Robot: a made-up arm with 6 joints.
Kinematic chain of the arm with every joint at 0, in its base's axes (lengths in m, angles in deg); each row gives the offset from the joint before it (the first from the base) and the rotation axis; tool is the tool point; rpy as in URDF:
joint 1: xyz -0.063 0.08 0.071 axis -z
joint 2: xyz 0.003 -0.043 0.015 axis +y
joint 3: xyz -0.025 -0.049 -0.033 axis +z
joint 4: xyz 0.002 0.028 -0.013 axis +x
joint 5: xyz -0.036 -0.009 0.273 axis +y
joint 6: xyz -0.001 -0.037 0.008 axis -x
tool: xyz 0.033 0.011 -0.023 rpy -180 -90 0
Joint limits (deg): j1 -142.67..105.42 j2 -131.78..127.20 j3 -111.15..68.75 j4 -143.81..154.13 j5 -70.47..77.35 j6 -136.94..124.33
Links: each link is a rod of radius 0.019 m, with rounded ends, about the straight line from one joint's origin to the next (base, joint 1, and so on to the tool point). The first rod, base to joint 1, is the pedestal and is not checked.
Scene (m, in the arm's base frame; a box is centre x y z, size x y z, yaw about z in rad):
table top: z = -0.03
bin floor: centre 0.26 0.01 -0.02 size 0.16 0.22 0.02 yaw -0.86
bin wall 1: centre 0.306 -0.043 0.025 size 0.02 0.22 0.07 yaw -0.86
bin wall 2: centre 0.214 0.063 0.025 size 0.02 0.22 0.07 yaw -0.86
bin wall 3: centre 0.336 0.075 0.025 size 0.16 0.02 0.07 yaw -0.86
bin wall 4: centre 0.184 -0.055 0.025 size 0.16 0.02 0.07 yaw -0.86
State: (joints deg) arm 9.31 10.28 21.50 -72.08 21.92 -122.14
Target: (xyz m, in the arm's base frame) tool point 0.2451 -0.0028 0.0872
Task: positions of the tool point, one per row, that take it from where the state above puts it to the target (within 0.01 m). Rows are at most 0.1 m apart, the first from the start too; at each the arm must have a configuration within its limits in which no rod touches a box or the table.
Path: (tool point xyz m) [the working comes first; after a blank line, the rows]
Joints at the target: -33.22 77.17 29.37 30.15 -13.42 -136.94
Straight joint move there: clear.

1: -0.1161 0.2303 0.2573
2: -0.0602 0.1770 0.3064
3: 0.0170 0.1280 0.3202
4: 0.0999 0.0883 0.2972
5: 0.1726 0.0573 0.2424
6: 0.2229 0.0294 0.1671
7: 0.2451 -0.0028 0.0872

